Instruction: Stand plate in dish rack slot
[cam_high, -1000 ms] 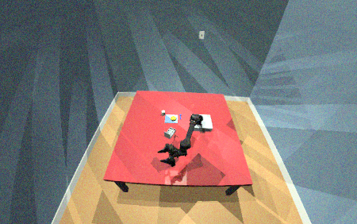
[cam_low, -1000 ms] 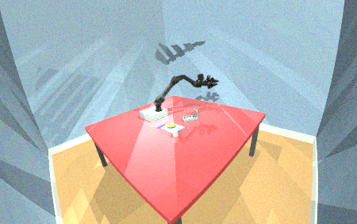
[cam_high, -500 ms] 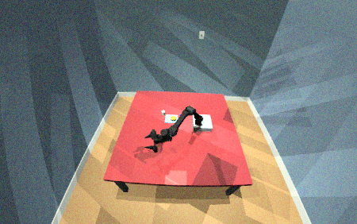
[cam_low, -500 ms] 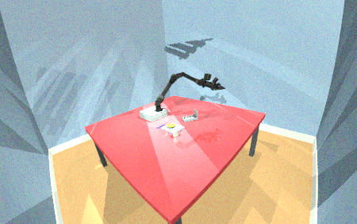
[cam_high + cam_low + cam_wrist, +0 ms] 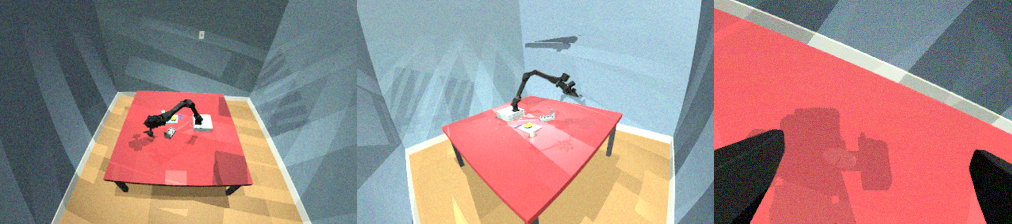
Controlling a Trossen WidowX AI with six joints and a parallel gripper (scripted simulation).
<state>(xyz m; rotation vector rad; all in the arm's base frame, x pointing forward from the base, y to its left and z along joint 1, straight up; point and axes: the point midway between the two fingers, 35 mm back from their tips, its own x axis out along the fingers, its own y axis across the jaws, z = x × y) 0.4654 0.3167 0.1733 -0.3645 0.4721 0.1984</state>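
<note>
Now: gripper tip 21 cm past the yellow plate, 37 cm to the left of it and 20 cm above it. Also, from my gripper tip: cup 7 cm behind, 42 cm to the right, 20 cm below; light blue mat 18 cm behind, 37 cm to the right, 22 cm below; dish rack 22 cm behind, 16 cm to the right, 20 cm below.
</note>
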